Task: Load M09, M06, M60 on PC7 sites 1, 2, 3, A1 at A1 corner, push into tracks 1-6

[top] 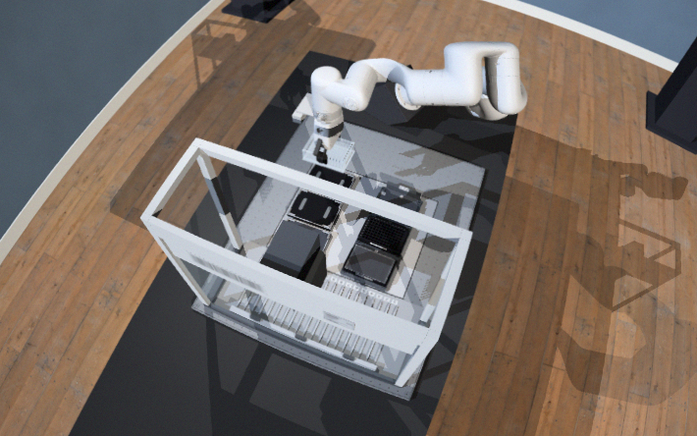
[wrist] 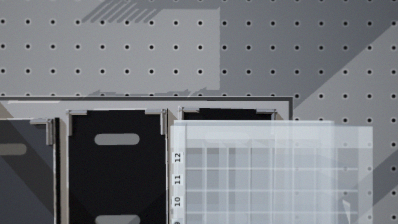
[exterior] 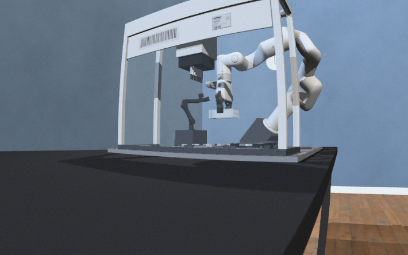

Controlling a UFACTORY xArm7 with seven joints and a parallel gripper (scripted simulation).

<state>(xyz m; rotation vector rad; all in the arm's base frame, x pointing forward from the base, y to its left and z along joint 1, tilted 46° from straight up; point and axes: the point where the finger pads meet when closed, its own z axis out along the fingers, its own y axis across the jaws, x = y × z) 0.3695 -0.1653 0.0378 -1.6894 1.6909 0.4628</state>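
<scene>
The dark plate carrier PC7 lies 90 mm ahead of my hand, 230 mm to the left of it and 160 mm below it. Round my hand: corner post: 470 mm ahead, 460 mm to the left, 80 mm above; then white deep-well block M09: 10 mm below.
</scene>
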